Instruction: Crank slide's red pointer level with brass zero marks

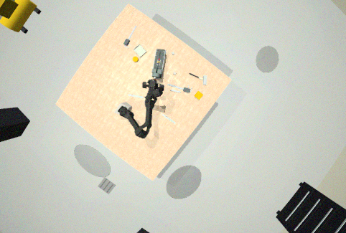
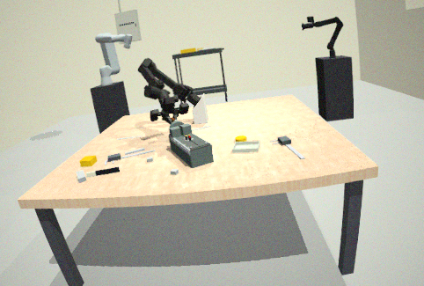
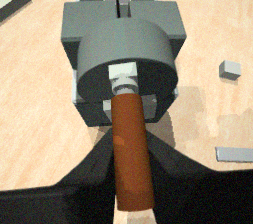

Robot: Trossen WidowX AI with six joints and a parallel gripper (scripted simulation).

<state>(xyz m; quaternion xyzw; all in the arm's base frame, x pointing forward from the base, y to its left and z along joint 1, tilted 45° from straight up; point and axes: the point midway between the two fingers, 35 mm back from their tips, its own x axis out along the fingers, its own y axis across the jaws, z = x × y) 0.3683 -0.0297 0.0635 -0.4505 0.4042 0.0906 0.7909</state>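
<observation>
My gripper tip is now 20 mm below the crank. From my gripper tip the other things lie so: red pointer: 170 mm ahead, 100 mm to the left, 10 mm below; brown crank handle: 30 mm above, 10 mm to the right, 10 mm behind; yellow disc: 290 mm to the left, 80 mm below, 30 mm ahead.
</observation>
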